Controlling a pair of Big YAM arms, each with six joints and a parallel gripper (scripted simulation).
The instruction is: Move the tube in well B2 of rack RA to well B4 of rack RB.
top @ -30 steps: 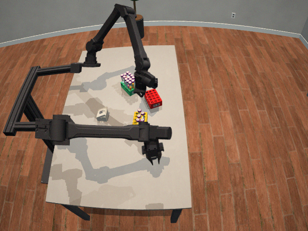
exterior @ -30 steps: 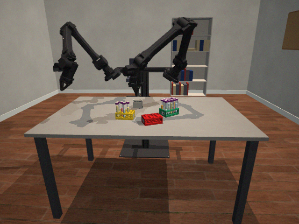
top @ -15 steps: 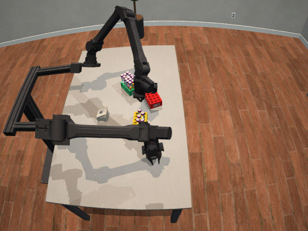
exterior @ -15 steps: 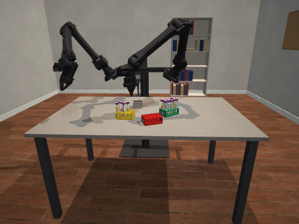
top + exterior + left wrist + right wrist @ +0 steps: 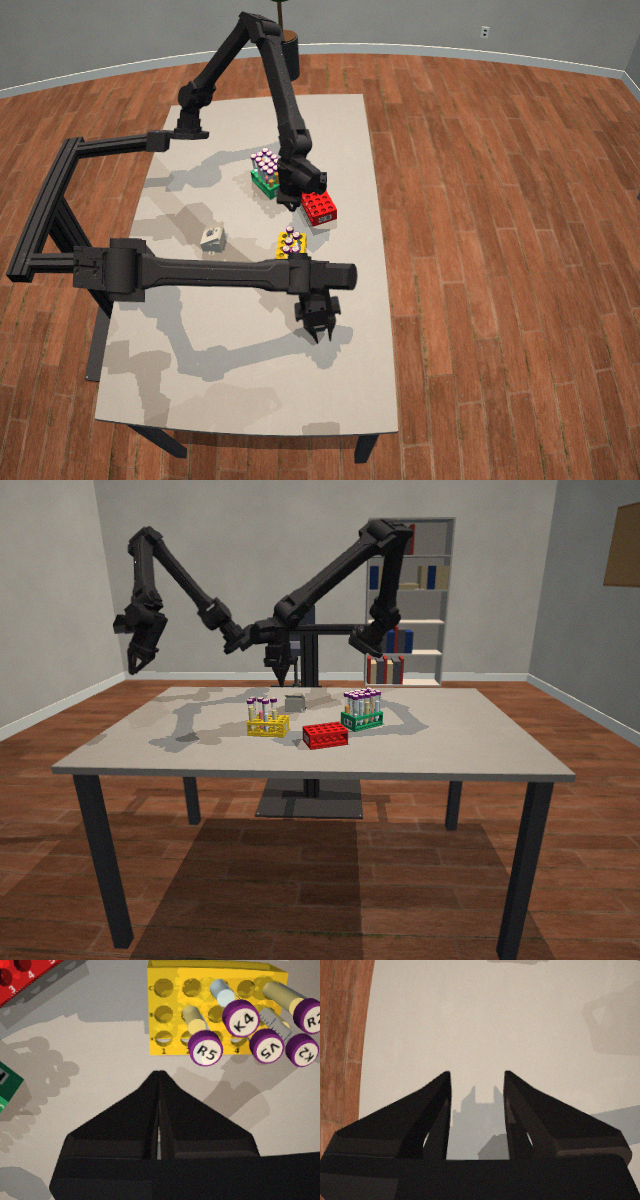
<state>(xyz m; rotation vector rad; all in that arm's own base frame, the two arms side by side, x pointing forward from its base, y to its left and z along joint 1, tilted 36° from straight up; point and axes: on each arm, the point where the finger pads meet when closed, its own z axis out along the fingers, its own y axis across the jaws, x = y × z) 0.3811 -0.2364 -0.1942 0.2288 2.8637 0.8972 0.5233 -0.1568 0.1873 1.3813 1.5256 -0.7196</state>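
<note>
The grey button box lies 280 mm behind my left hand, 130 mm below it and 30 mm to the right of it. From my left hand the other things lie so: red rack 160 mm to the left, 150 mm below, 50 mm ahead; then yellow rack 150 mm below, 60 mm to the right, 10 mm behind; then green rack 260 mm to the left, 150 mm below, 140 mm behind.
</note>
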